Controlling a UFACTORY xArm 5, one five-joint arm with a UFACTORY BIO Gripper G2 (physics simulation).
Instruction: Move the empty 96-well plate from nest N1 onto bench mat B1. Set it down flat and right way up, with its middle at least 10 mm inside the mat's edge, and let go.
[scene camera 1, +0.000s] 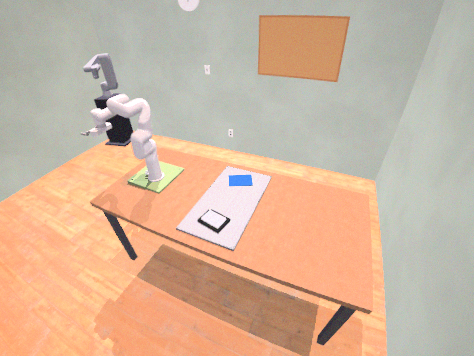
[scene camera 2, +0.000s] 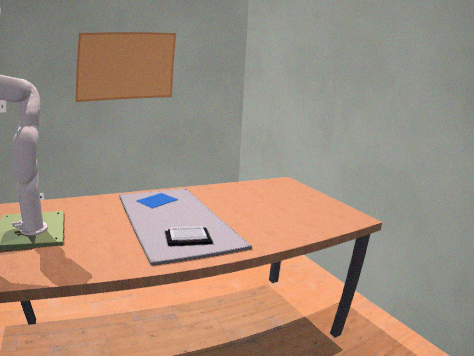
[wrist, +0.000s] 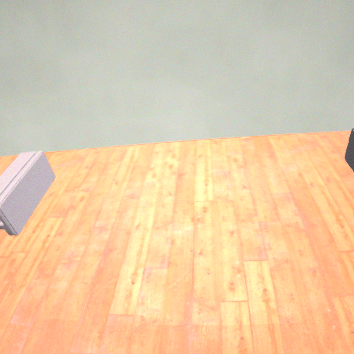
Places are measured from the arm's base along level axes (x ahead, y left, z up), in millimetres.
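Where they show: hand, its tool point: (scene camera 1: 91, 129) (wrist: 189, 180); arm's base, origin of its link: (scene camera 1: 156, 176) (scene camera 2: 33, 229).
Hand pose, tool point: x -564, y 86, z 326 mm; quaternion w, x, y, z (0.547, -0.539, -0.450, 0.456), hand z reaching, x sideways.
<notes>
Each offset is from my tool point to the top centre of the thing. Level surfaces: height alone.
The white 96-well plate {1138 mm ahead, 410 mm right, 306 mm down} (scene camera 1: 215, 219) (scene camera 2: 188, 233) sits in the black nest N1 {1138 mm ahead, 410 mm right, 318 mm down} (scene camera 1: 219, 229) (scene camera 2: 190, 243), near the front end of a grey board. It looks flat; its wells show faintly in scene camera 2. The blue bench mat B1 {330 mm down} (scene camera 1: 240, 180) (scene camera 2: 157, 200) lies flat at the board's far end, with nothing on it. My gripper (scene camera 1: 85, 133) (wrist: 190, 170) is open and empty, held up in the air left of the table, far from plate and mat. Its two fingers stand wide apart at the sides of the wrist view. The gripper does not show in scene camera 2.
The grey board {332 mm down} (scene camera 1: 227, 200) (scene camera 2: 165, 220) lies on the wooden table {345 mm down} (scene camera 1: 310, 220) (scene camera 2: 260, 205). The arm stands on a green base plate (scene camera 1: 170, 172) (scene camera 2: 55, 225) left of the board. A black pedestal (scene camera 1: 120, 131) with a grey arm stands behind, beyond the table. The wrist view shows floor and wall.
</notes>
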